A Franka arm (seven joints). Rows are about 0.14 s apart.
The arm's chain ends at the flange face. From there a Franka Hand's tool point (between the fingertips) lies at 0.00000 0.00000 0.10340 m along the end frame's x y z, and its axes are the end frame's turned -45 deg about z.
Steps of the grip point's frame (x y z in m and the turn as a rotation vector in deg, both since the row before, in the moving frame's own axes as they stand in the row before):
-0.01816, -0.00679, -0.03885, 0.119, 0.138, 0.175
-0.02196, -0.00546, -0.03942, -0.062, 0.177, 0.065
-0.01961, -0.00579, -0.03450, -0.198, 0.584, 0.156
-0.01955, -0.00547, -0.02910, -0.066, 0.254, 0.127
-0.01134, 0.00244, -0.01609, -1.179, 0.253, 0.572
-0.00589, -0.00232, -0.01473, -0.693, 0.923, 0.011
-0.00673, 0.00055, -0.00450, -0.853, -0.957, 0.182
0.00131, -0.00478, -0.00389, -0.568, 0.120, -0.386
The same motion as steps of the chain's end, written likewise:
-0.01767, 0.00837, -0.03885, 0.182, 0.013, 0.175
-0.01969, 0.01181, -0.03942, 0.081, 0.169, 0.065
-0.01896, 0.01026, -0.03449, 0.273, 0.553, 0.156
-0.01810, 0.01020, -0.02910, 0.133, 0.226, 0.127
-0.00811, 0.00855, -0.01607, -0.655, 1.013, 0.572
-0.00787, 0.00282, -0.01471, 0.163, 1.143, 0.011
-0.00423, 0.00284, -0.00447, -1.280, -0.074, 0.182
-0.00333, -0.00487, -0.00388, -0.317, 0.486, -0.386

